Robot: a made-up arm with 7 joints.
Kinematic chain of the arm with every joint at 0, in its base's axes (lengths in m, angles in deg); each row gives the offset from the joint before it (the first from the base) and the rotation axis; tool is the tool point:
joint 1: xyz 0 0 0.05 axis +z
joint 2: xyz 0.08 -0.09 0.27 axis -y
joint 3: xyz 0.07 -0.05 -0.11 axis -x
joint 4: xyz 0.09 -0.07 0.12 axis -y
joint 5: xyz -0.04 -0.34 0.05 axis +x
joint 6: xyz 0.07 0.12 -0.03 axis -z
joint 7: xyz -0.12 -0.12 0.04 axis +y
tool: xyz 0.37 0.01 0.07
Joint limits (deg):
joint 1: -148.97..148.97
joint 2: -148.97..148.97
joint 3: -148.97..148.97
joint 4: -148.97..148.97
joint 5: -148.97..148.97
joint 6: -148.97..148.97
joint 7: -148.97..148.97
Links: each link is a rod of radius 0.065 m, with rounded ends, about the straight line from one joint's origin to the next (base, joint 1, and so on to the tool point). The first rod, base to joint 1, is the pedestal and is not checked.
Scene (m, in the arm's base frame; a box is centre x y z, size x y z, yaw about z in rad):
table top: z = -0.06
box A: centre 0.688 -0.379 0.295 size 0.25 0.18 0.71 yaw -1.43
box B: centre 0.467 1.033 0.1 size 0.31 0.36 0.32 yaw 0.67
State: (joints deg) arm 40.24 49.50 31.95 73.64 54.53 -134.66 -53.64
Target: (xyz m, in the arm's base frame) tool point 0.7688 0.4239 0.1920
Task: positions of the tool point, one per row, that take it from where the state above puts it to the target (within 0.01 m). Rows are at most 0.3 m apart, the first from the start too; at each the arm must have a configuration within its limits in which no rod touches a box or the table.
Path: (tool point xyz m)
1: 0.2344 -0.5670 0.3317
2: 0.4171 -0.4054 0.2260
3: 0.4793 -0.1985 0.1336
4: 0.6464 -0.0667 0.1208
5: 0.7565 0.1553 0.1386
6: 0.7687 0.4240 0.1919

